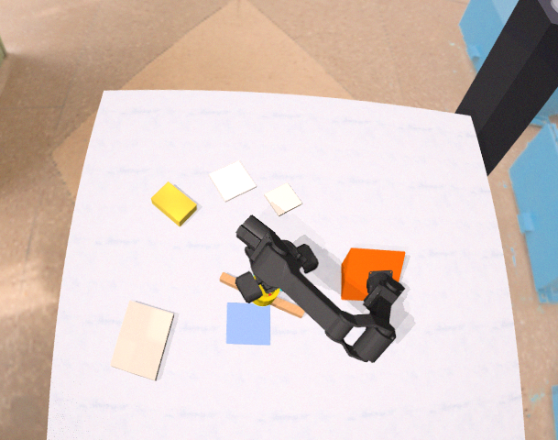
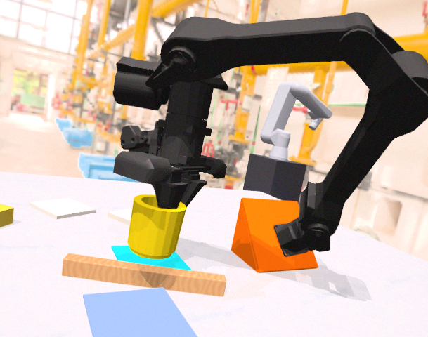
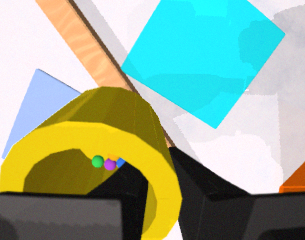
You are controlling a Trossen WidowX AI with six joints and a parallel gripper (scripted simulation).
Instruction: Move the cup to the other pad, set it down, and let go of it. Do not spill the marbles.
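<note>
Now: gripper tip 100 mm above the cyan pad, 70 mm to the left of it and 10 mm past it. From my gripper tip the other things lie so: yellow cup: 20 mm ahead, 10 mm to the left; wooden bar: 90 mm below, 20 mm ahead.
</note>
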